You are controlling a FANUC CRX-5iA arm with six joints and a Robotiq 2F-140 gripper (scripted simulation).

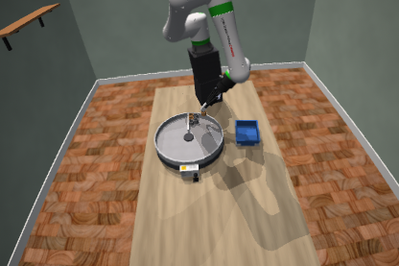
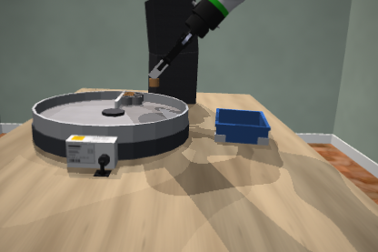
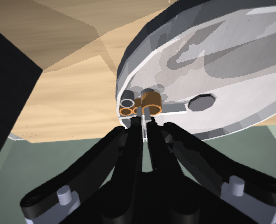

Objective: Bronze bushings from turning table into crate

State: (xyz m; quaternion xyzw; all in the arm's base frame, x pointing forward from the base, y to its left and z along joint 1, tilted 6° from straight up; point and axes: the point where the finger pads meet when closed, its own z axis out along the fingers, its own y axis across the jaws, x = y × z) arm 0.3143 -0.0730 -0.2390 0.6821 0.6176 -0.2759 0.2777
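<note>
My gripper is now 150 mm short of the blue crate, 240 mm to the right of it and 140 mm above it.
</note>
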